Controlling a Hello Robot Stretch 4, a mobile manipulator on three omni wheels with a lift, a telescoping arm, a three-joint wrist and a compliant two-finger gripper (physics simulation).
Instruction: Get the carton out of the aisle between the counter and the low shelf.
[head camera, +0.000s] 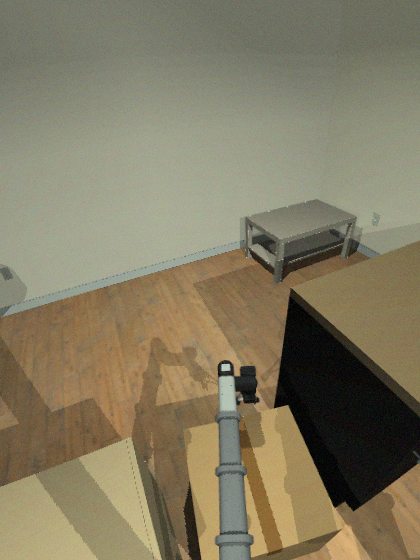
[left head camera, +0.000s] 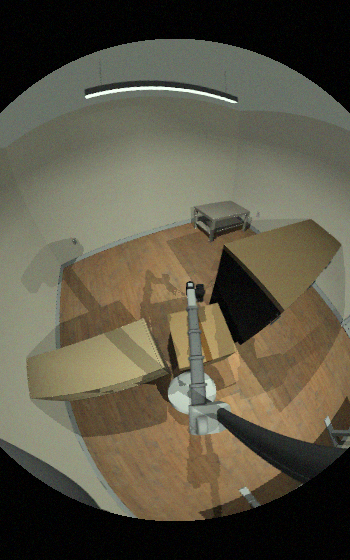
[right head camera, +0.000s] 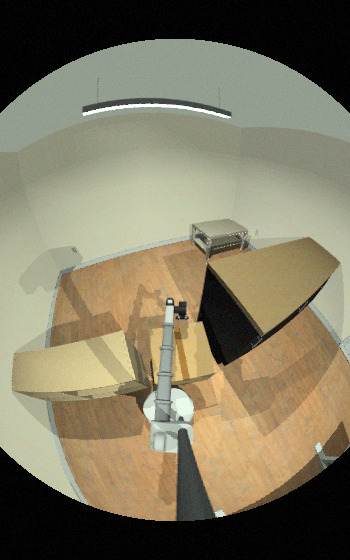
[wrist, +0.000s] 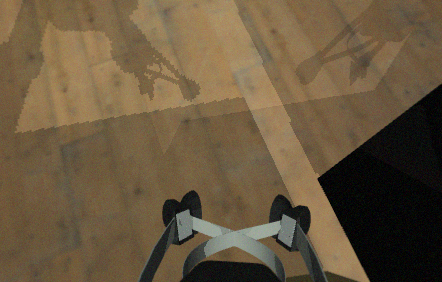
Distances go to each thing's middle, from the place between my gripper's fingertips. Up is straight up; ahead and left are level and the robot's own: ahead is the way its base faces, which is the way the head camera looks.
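There's a tan cardboard carton (head camera: 287, 503) that sits 1 cm to the left of my hand and 34 cm behind it, and the carton is 13 cm below it.
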